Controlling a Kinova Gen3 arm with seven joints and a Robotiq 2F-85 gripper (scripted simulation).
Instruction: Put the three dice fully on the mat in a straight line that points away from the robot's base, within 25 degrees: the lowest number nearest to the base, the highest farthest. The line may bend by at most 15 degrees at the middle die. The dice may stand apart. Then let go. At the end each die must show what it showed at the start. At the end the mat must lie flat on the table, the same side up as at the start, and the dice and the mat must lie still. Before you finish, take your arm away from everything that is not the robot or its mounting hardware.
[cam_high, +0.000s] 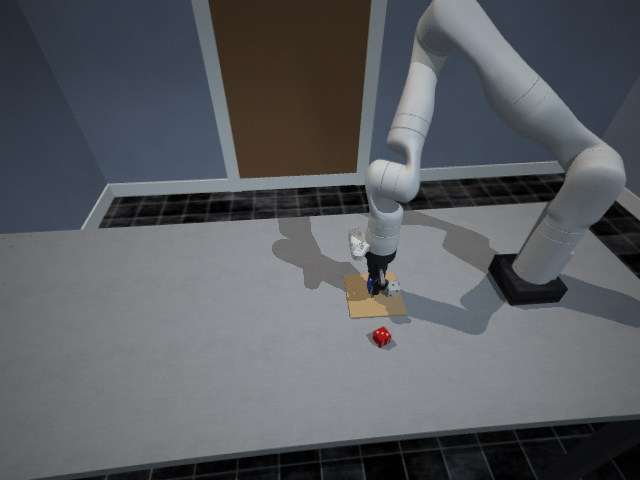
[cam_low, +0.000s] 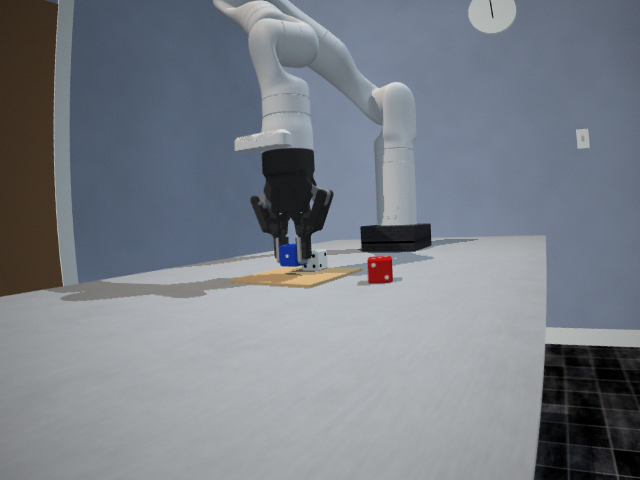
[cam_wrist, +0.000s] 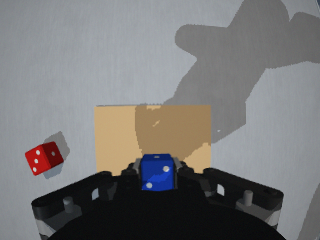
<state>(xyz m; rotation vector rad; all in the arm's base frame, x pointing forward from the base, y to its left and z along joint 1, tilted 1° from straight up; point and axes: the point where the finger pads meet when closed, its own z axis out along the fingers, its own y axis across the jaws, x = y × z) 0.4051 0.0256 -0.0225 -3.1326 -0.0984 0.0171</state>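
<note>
My hand is 40 mm above the tan mat. Round my hand: white die (50 mm behind, 20 mm below); then blue die (10 mm below); then red die (140 mm to the left, 20 mm below).
</note>
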